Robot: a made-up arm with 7 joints.
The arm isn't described. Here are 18 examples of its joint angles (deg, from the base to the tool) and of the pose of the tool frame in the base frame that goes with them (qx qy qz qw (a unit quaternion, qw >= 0); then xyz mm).
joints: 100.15 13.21 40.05 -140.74 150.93 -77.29 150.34
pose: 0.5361 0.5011 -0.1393 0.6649 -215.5 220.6 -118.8
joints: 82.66 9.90 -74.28 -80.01 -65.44 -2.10 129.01
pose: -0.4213 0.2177 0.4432 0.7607 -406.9 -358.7 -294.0
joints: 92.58 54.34 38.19 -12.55 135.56 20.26 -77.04
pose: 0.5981 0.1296 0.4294 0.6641 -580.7 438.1 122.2
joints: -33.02 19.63 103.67 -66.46 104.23 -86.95 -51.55
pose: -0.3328 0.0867 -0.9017 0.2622 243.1 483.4 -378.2
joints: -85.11 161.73 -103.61 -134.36 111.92 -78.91 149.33
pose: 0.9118 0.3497 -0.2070 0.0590 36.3 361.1 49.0
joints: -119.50 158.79 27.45 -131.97 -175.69 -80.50 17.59
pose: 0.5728 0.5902 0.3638 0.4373 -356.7 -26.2 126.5
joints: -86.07 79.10 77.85 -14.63 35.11 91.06 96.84
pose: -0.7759 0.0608 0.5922 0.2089 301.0 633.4 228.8
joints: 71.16 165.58 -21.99 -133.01 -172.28 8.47 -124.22
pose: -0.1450 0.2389 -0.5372 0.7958 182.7 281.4 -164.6
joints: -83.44 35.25 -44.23 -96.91 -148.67 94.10 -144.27
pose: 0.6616 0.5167 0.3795 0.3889 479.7 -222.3 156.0
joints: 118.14 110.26 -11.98 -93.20 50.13 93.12 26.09
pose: 0.3923 0.8334 -0.0807 0.3808 -246.1 492.4 -134.6
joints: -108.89 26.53 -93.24 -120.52 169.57 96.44 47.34
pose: 0.1512 0.6084 -0.3342 0.7037 287.1 -331.2 -38.7
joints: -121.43 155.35 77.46 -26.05 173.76 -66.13 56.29
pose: 0.5752 -0.4585 0.4110 0.5385 -543.9 471.3 -139.9
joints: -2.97 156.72 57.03 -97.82 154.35 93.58 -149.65
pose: -0.1521 -0.0365 0.9633 0.2180 183.2 -146.6 494.5
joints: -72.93 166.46 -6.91 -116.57 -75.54 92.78 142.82
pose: -0.2353 0.7179 0.3402 0.5599 -93.1 40.1 448.7
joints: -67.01 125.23 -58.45 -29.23 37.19 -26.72 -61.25
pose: 0.9120 -0.0345 -0.2837 0.2942 -4.6 645.5 342.1
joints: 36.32 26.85 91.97 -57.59 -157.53 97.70 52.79
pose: -0.8905 -0.4411 0.0762 0.0810 -345.7 510.3 -295.6
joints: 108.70 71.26 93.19 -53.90 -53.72 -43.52 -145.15
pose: 0.0584 -0.5327 0.7059 0.4633 -149.7 608.6 293.8
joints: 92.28 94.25 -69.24 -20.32 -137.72 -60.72 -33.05
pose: 0.9672 -0.1269 0.0111 0.2198 -309.6 637.8 198.7
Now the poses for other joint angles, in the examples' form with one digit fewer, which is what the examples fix.
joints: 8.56 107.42 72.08 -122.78 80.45 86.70 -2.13
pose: 0.338 -0.502 -0.295 0.739 155 141 374
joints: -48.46 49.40 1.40 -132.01 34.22 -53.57 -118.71
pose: -0.630 0.634 -0.194 0.405 341 54 158
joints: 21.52 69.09 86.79 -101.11 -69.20 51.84 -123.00
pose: 0.491 0.815 -0.010 0.307 38 486 216
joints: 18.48 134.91 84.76 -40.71 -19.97 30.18 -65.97
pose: 0.957 0.103 -0.054 0.266 178 326 613
